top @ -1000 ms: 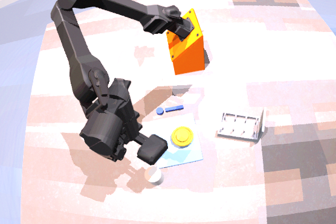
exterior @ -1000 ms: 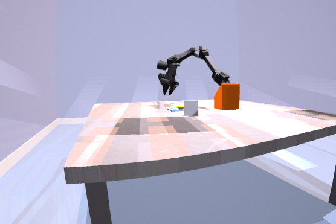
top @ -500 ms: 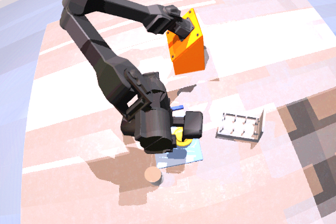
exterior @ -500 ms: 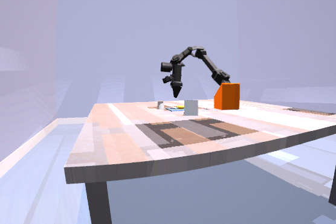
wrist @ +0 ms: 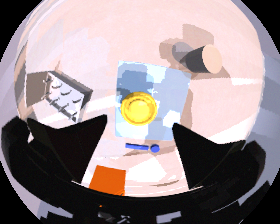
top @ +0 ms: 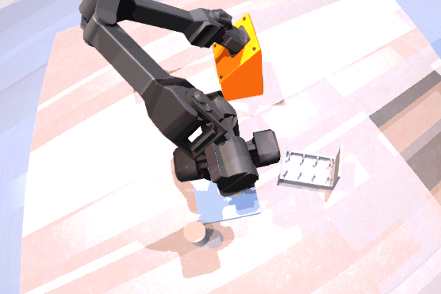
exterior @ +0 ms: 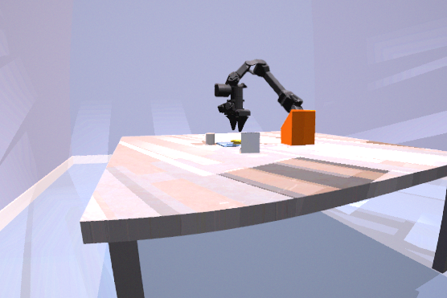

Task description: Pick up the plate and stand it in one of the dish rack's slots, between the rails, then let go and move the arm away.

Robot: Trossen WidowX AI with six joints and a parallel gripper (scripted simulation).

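Right now the yellow plate is 50 mm below my gripper tip. Also, from my gripper tip: light blue mat 20 mm to the right, 60 mm below; then blue spoon 110 mm behind, 20 mm to the right, 60 mm below; then white cup 90 mm ahead, 100 mm to the right, 40 mm below.
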